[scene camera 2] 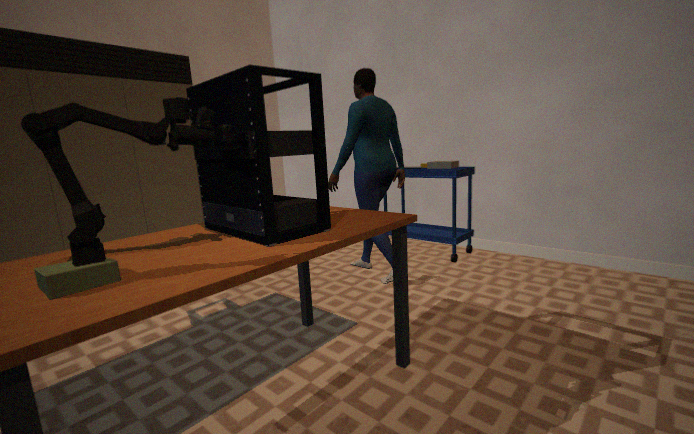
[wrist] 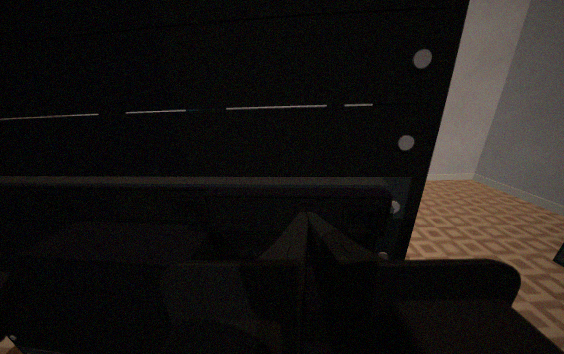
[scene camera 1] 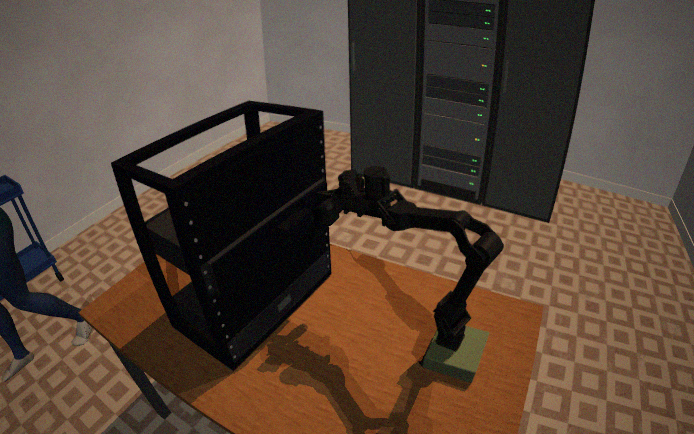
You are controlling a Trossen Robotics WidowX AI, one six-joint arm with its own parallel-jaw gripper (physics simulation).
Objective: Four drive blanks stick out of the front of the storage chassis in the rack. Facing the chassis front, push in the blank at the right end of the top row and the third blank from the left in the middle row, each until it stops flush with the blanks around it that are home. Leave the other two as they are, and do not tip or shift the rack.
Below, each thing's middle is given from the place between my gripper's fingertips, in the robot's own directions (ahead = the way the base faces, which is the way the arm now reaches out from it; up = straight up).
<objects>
My gripper is now 170 mm to the right of the black rack (scene camera 1: 246,225), 140 mm short of it and 80 mm above it.
</objects>
